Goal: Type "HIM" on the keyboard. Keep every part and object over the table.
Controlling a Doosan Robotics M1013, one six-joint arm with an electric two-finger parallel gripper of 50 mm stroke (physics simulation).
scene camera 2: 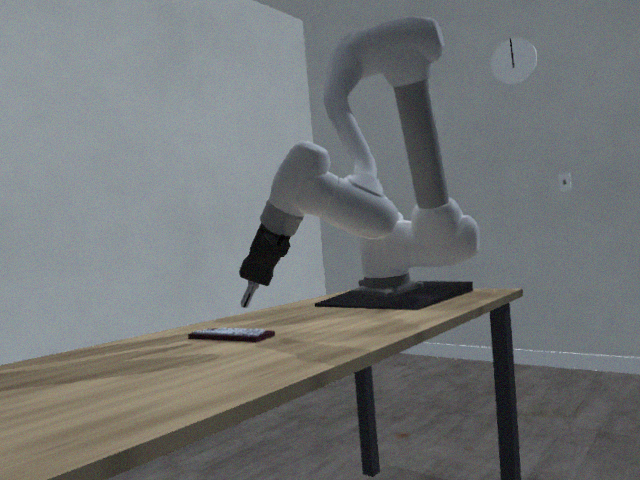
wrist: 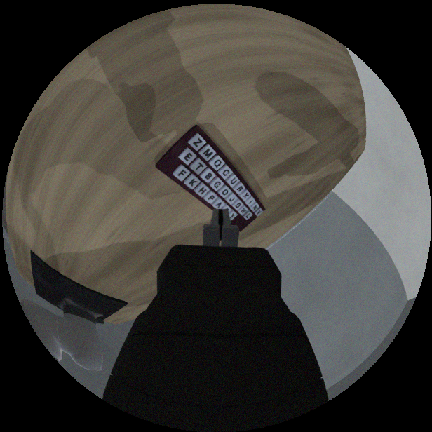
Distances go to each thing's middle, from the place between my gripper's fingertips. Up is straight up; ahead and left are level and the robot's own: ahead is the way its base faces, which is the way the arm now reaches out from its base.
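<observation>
Looking at the keyboard (scene camera 2: 225, 334), I find it 2 cm to the right of my hand and 3 cm ahead of it, and it is 7 cm below my hand.
</observation>
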